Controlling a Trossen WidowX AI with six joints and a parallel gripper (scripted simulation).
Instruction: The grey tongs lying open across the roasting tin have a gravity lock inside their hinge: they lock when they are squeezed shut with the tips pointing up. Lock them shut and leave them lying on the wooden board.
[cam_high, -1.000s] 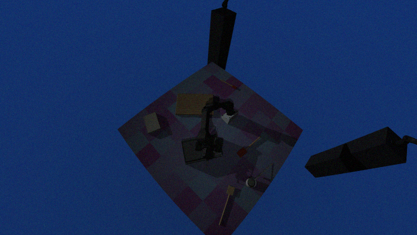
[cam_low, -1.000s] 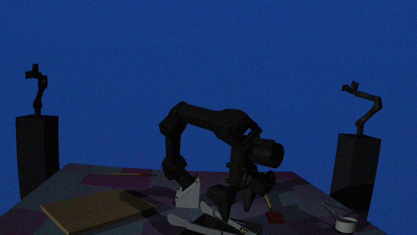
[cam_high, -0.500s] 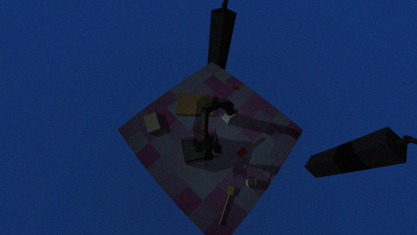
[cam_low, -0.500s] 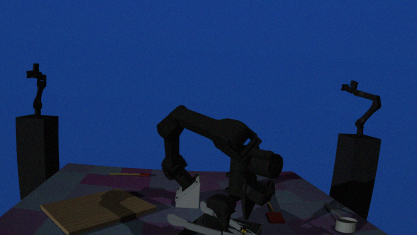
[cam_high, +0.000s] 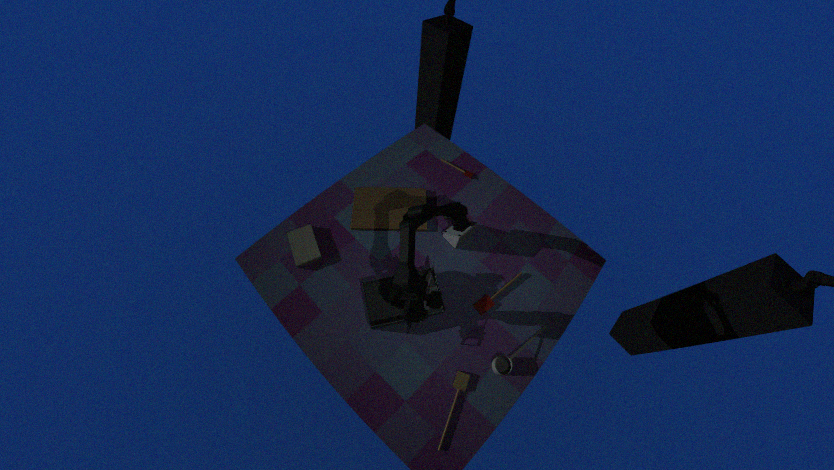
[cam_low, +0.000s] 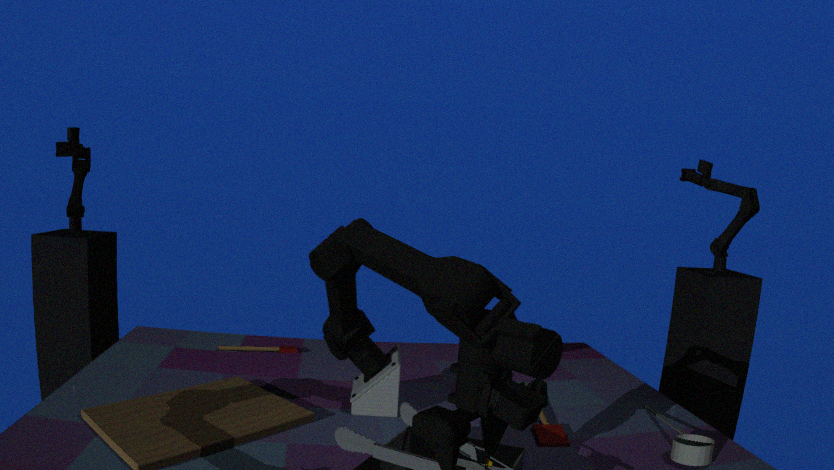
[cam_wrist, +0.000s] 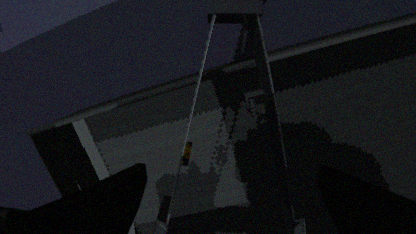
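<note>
The roasting tin lies 1 cm ahead of my gripper tip, 6 cm to the right of it and 4 cm below it. The rest, counted from my gripper tip: beige block: 20 cm ahead, 54 cm to the right, 6 cm below; red spatula: 30 cm behind, 20 cm to the left, 6 cm below; wooden board: 23 cm behind, 44 cm to the right, 6 cm below.
</note>
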